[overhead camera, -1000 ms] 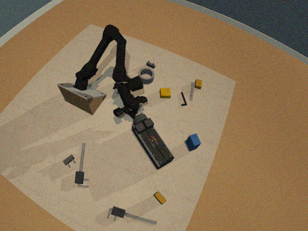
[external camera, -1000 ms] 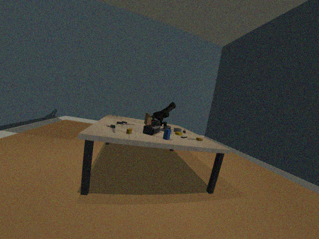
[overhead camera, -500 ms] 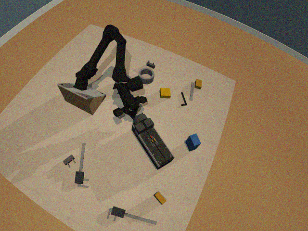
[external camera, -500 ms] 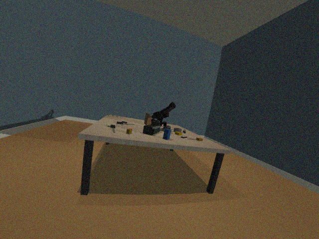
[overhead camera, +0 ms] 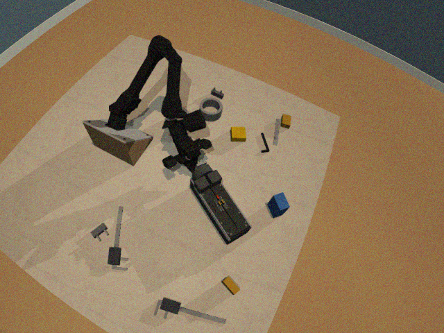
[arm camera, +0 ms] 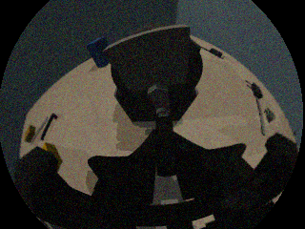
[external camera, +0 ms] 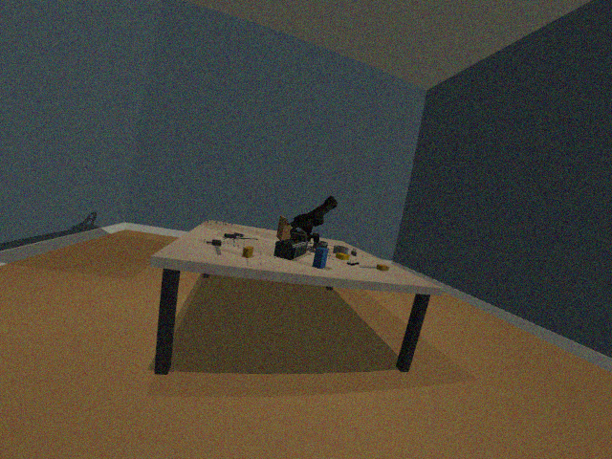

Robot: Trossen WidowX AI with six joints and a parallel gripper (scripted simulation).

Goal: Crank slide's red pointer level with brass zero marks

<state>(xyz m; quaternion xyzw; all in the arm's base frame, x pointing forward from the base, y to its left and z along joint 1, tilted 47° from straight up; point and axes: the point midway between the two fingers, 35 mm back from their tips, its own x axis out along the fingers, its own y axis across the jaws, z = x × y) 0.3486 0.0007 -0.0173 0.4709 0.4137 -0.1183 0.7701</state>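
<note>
Right now the red pointer is 120 mm ahead of my gripper tip, 80 mm to the right of it and 50 mm above it. From my gripper tip the other things lie so: yellow block 250 mm to the left, 90 mm ahead, 20 mm below; then black hex key 250 mm to the left, 210 mm ahead, 30 mm below; then crank handle 30 mm above, 20 mm behind, 10 mm to the left.
</note>
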